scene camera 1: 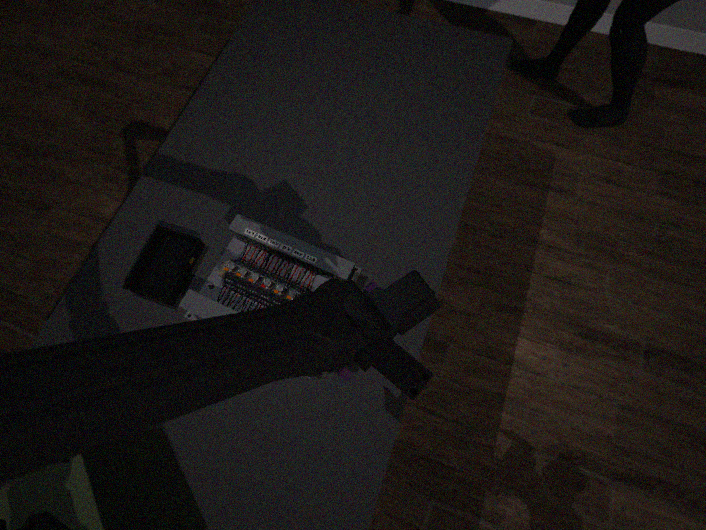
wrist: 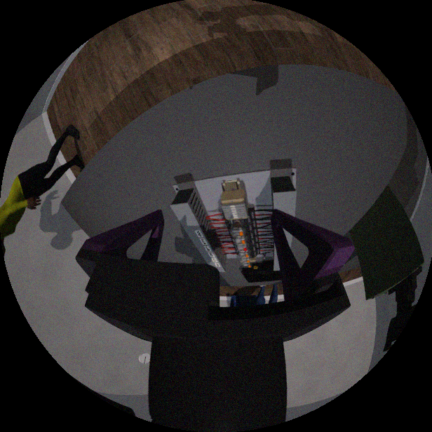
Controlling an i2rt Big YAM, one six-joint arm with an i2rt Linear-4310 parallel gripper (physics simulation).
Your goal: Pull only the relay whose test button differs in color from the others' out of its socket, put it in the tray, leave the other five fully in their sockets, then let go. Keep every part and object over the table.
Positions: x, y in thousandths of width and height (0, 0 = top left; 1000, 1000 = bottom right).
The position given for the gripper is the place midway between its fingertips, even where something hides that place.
Observation:
In view: the gripper (wrist: 503, 499) and a panel (scene camera 1: 335, 469).
The panel is seen too in the wrist view (wrist: 594, 427).

